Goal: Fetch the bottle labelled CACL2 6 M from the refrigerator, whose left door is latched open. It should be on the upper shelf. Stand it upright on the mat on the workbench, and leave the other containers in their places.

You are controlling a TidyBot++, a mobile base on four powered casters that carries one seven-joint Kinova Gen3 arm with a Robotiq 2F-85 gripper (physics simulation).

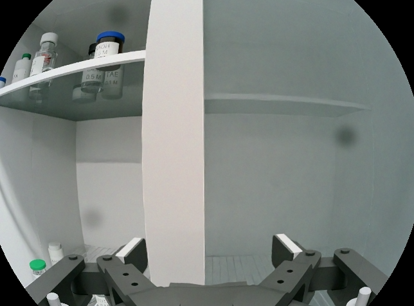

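The refrigerator's upper shelf [75, 71] is at the upper left. A clear bottle with a white cap [45, 56] and a white bottle with a green cap [22, 68] stand on it at the left. A dark bottle with a blue cap [108, 46] stands further right, in front of a black-capped bottle [92, 49]. Labels ending "0.5 M" and "TAE 0.1 M" show through the shelf. No label reads CACL2 6 M, so I cannot tell which bottle that is. My gripper [208, 251] is open and empty, in front of the door and below the shelf. The workbench and mat do not show.
The door's pale upright frame [173, 140] stands right of the open bay, with its grey glass panel [280, 175] filling the right side. Low at the left are a green-capped container [38, 266] and a white-capped bottle [56, 253]. A blue cap [2, 81] shows at the left edge.
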